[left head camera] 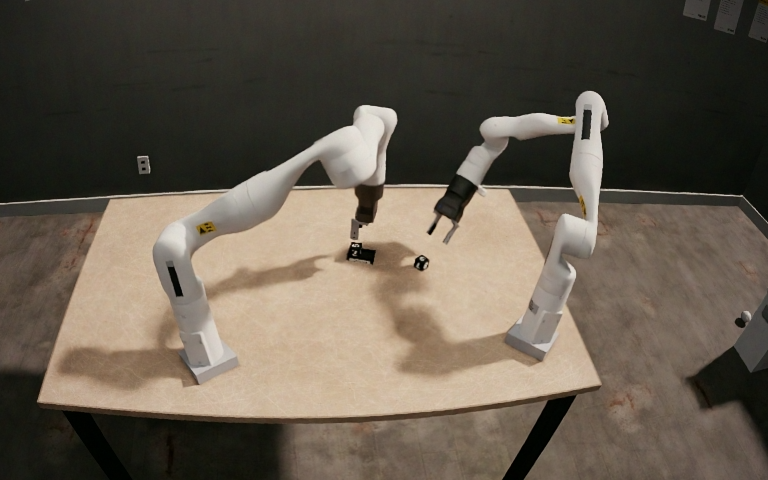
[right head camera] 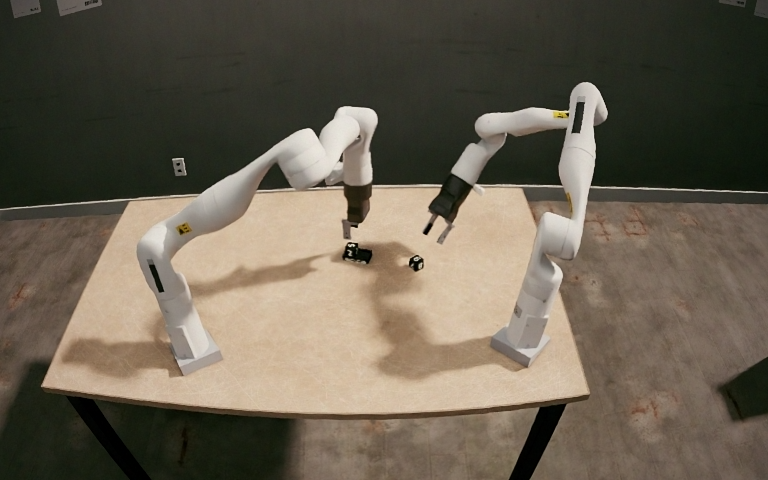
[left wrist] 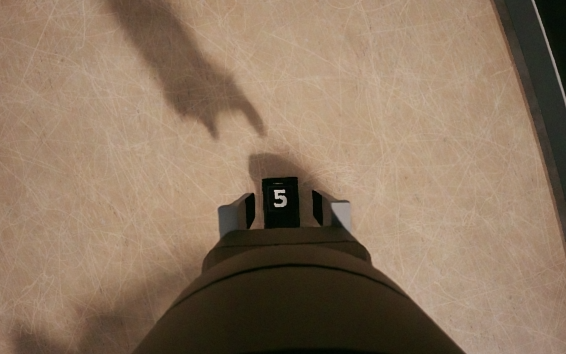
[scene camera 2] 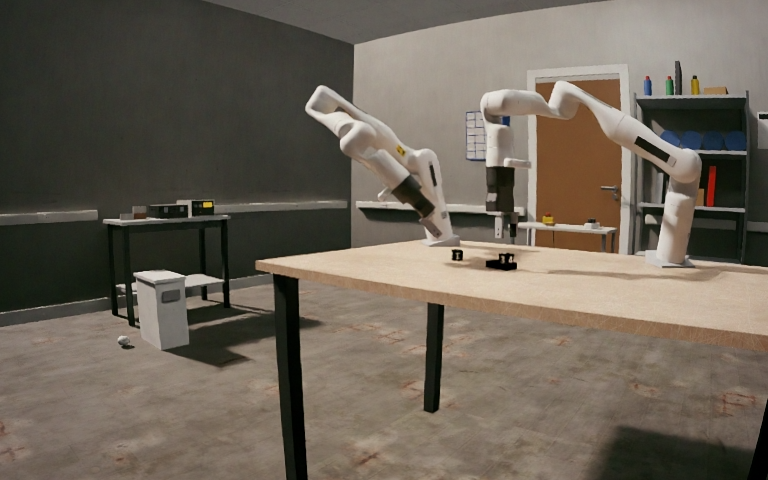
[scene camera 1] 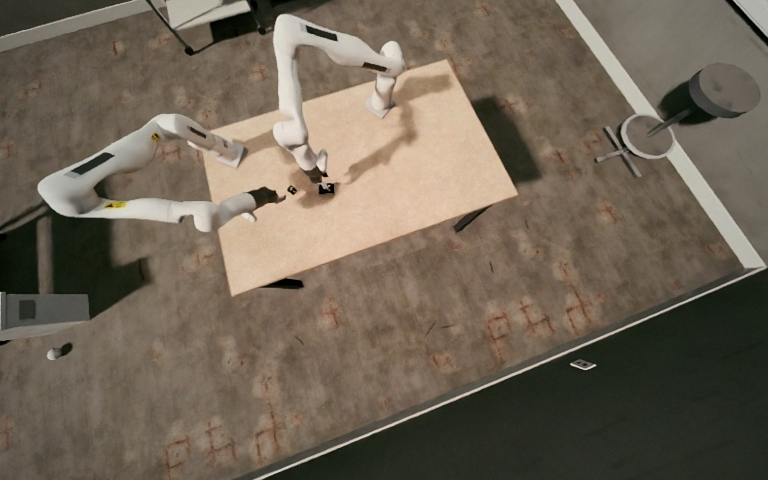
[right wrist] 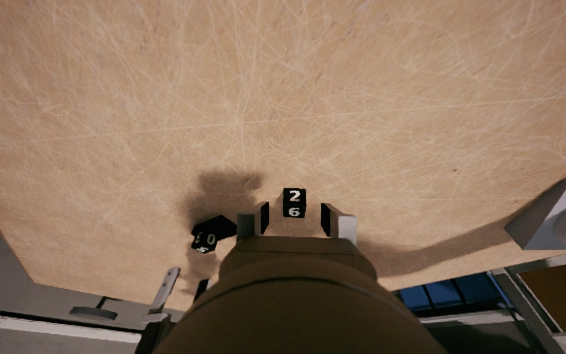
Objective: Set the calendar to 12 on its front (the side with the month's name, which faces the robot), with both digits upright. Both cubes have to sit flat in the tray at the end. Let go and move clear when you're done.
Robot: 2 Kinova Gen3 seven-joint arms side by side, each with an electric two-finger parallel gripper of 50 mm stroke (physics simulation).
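Pixels of known places: left gripper, fingertip midpoint: [left head camera: 356, 232] [right head camera: 350, 232] [left wrist: 283, 204] [scene camera 2: 506, 237] [scene camera 1: 326, 182] [right wrist: 191, 274]; right gripper, fingertip midpoint: [left head camera: 436, 238] [right head camera: 431, 238] [scene camera 2: 438, 235] [scene camera 1: 280, 194] [right wrist: 294, 213]; left arm's base at its link origin: [left head camera: 206, 353] [right head camera: 193, 347] [scene camera 2: 670, 257] [scene camera 1: 380, 102]; right arm's base at its link origin: [left head camera: 534, 333] [right head camera: 522, 337] [scene camera 2: 440, 238] [scene camera 1: 230, 153].
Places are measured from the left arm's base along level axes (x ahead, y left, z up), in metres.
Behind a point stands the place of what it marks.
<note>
The black tray [left head camera: 368, 256] {x 0.455, y -0.349, z -0.012 m} [right head camera: 365, 256] {x 0.455, y -0.352, z -0.012 m} [scene camera 2: 492, 263] {x 0.479, y -0.342, z -0.010 m} [right wrist: 223, 226] {x 0.465, y -0.365, z -0.006 m} holds one black cube [left head camera: 355, 249] {x 0.445, y -0.312, z 0.015 m} [right head camera: 351, 249] {x 0.444, y -0.315, z 0.016 m} [scene camera 2: 507, 259] {x 0.473, y -0.297, z 0.005 m} [left wrist: 280, 198] {x 0.459, y -0.312, z 0.018 m} [right wrist: 204, 242] {x 0.468, y -0.327, z 0.013 m} at its left end in the head views. That cube has 5 on top; its front digit looks like 2, but is small. A second black cube [left head camera: 420, 262] {x 0.431, y -0.493, z 0.007 m} [right head camera: 416, 262] {x 0.434, y -0.498, z 0.006 m} [scene camera 1: 291, 190] {x 0.455, y -0.495, z 0.008 m} [scene camera 2: 457, 255] {x 0.456, y -0.486, z -0.007 m} [right wrist: 294, 203] {x 0.458, y -0.507, z 0.006 m} lies on the table beside the tray, showing 2 and 6 in the right wrist view. My left gripper [left head camera: 357, 233] {x 0.463, y -0.311, z 0.059 m} [right head camera: 350, 232] {x 0.463, y -0.311, z 0.059 m} [scene camera 2: 505, 229] {x 0.463, y -0.311, z 0.059 m} is open above the tray cube. My right gripper [left head camera: 439, 236] {x 0.490, y -0.531, z 0.049 m} [right head camera: 433, 235] {x 0.490, y -0.531, z 0.049 m} [right wrist: 294, 213] {x 0.490, y -0.531, z 0.049 m} is open, above and behind the loose cube in the head views.
Both arms stand on the wooden table [left head camera: 305, 362] {x 0.047, y -0.241, z -0.022 m} [right head camera: 294, 356] {x 0.061, y -0.261, z -0.022 m} [scene camera 1: 385, 209] {x 0.602, y -0.050, z -0.022 m}. The two grippers are fairly close together above its far middle. A dark wall [left head camera: 271, 84] rises behind the table in the head views.
</note>
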